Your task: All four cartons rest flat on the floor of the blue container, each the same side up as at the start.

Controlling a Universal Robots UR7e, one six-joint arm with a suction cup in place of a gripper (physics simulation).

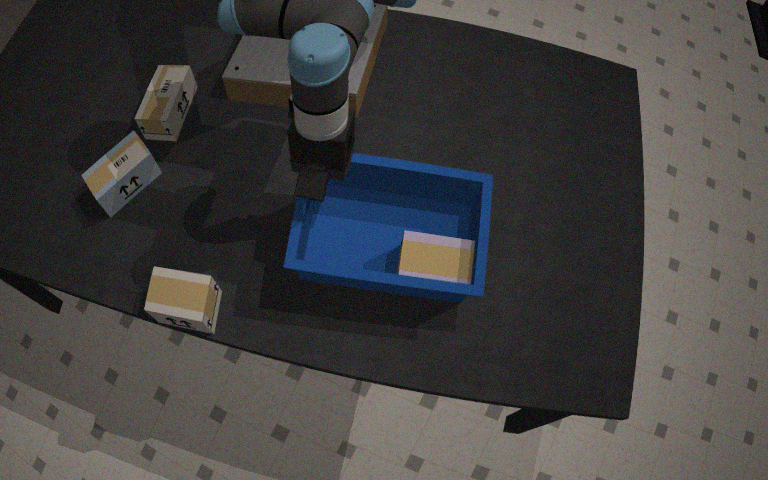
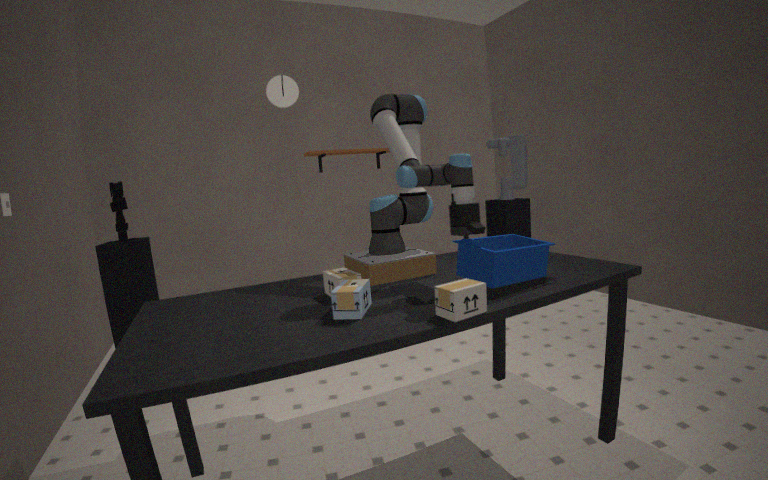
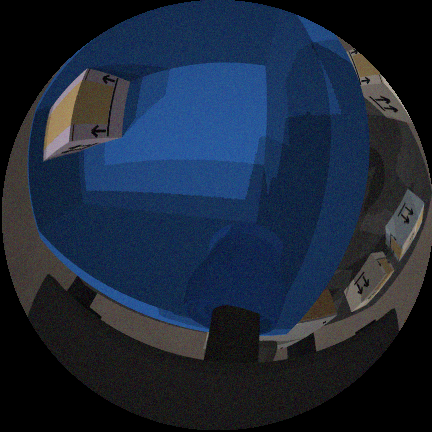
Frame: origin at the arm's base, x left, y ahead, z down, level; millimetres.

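Where they show: hand at its tool point: [image 2: 467,248] [image 3: 239,256]; arm's base at its link origin: [image 2: 387,251].
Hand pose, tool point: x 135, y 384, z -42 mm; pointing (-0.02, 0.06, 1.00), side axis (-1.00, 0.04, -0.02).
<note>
Each offset is from my tool point to the top centre of the thing.
The blue container [image 1: 486,226] [image 2: 501,268] [image 3: 347,200] stands on the table. One carton {dx +202, dy +78, dz +21 mm} [image 1: 433,260] [image 3: 85,114] is inside it at the front right, tape side up. A pale carton {dx -191, dy +244, dz +43 mm} [image 1: 180,295] [image 2: 461,300] [image 3: 392,104] stands near the front table edge. A blue-grey carton {dx -430, dy +43, dz +45 mm} [image 1: 125,176] [image 2: 351,301] [image 3: 405,220] and another pale carton {dx -407, dy -140, dz +44 mm} [image 1: 168,101] [image 2: 334,283] [image 3: 370,283] stand at the left, close together, arrows upright. My gripper [image 2: 466,236] [image 3: 234,311] is open, carrying nothing, at the container's back left rim; whether the cup touches the rim is unclear.
The arm's base block [image 1: 257,59] [image 2: 396,268] stands behind the container. The front table edge runs close to the nearest pale carton. The container's raised walls surround the carton inside. A shelf [image 2: 345,152] hangs on the wall.
</note>
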